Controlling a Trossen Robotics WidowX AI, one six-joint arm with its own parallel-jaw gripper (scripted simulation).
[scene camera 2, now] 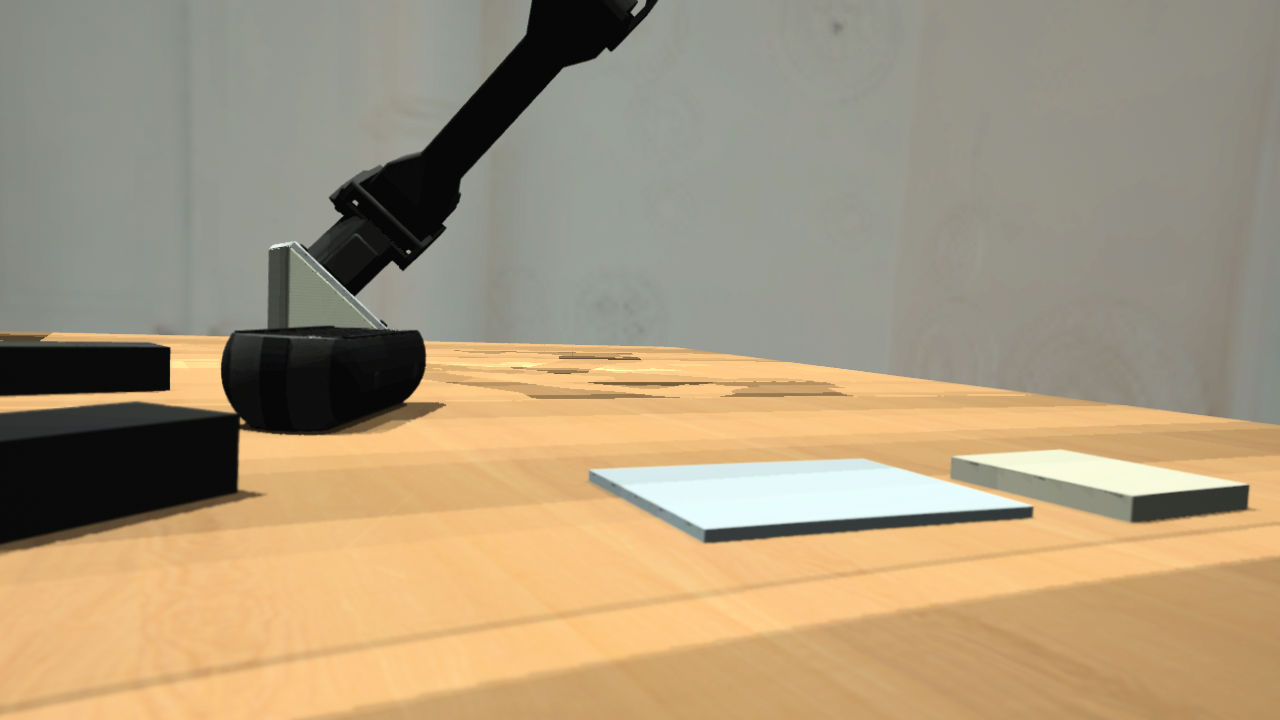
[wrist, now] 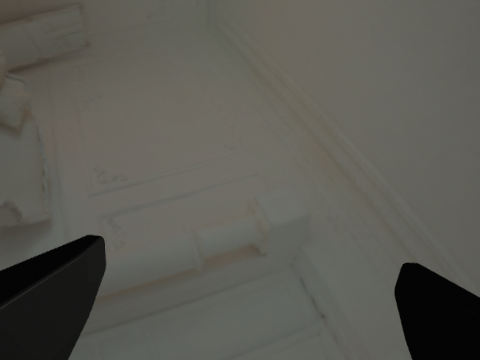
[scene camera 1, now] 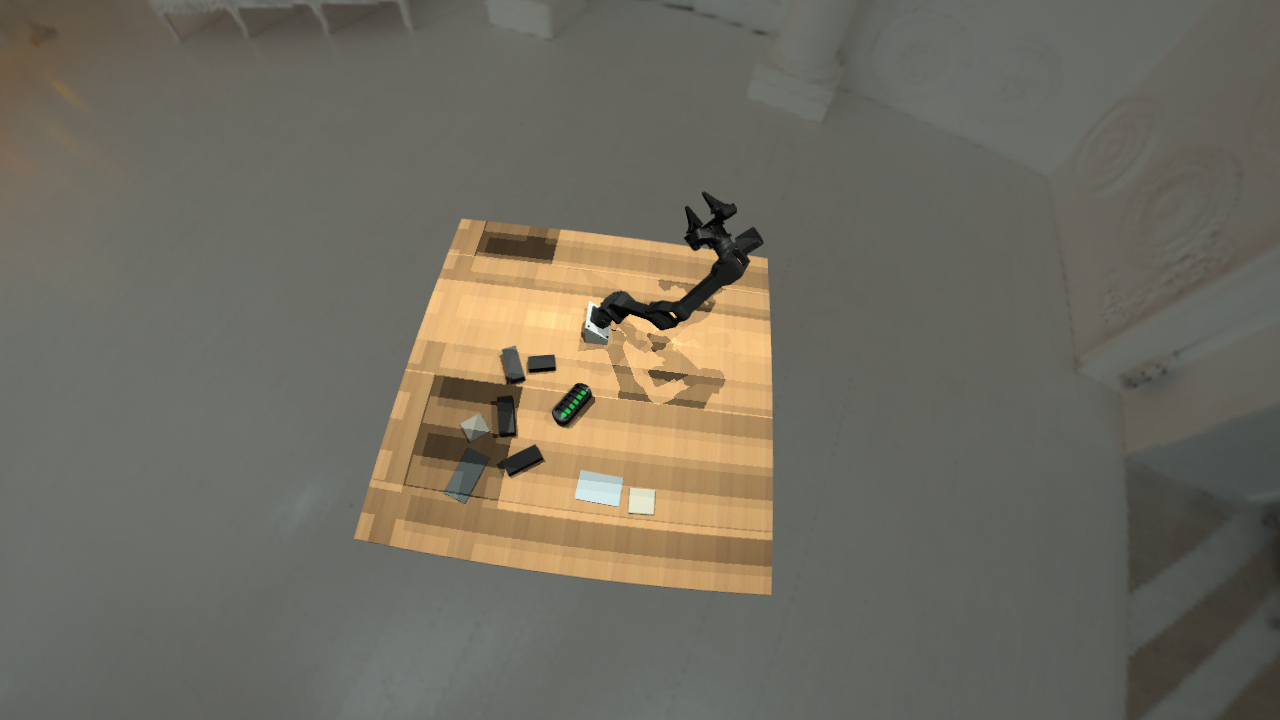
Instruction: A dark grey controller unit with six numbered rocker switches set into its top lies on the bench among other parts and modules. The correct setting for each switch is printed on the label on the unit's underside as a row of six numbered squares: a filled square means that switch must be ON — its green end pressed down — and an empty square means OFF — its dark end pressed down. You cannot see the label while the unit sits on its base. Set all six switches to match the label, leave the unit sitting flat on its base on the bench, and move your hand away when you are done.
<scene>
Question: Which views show the grey plate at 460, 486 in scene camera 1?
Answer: Scene camera 1 only.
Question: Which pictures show the pale blue plate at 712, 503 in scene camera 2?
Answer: Scene camera 2 and scene camera 1 only.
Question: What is my gripper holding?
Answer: Nothing.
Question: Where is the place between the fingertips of my gripper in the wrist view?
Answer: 254, 267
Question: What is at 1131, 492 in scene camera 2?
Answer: A cream tile.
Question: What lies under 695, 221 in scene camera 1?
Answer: My gripper.
</scene>
